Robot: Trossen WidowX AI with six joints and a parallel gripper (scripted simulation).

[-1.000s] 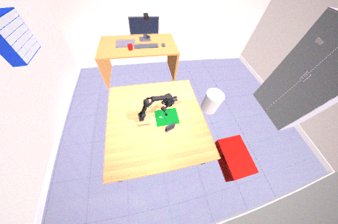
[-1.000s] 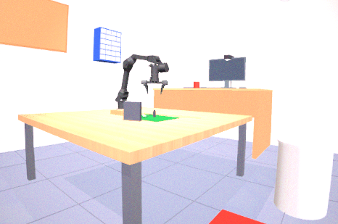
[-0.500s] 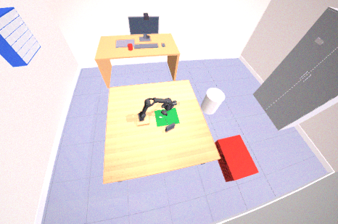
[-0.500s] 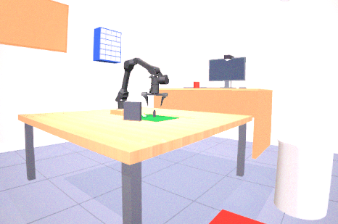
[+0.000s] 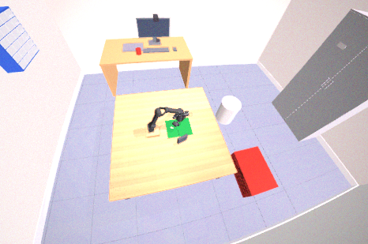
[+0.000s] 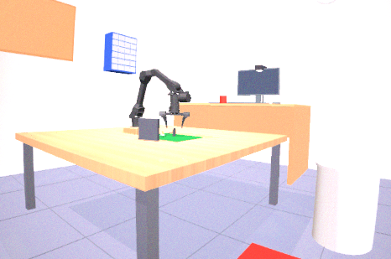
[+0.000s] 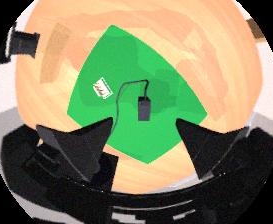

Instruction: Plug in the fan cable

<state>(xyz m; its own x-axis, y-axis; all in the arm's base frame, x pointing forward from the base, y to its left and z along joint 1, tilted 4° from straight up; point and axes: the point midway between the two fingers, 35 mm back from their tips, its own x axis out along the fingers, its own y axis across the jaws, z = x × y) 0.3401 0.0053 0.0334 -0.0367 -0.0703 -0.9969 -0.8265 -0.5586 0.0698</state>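
Now: gripper tip 30 mm above the small dark plug, 10 mm to the right of it and 10 mm past it. Also, from my gripper tip: green board 70 mm below, 20 mm to the right; dark fan 190 mm to the right, 20 mm behind.
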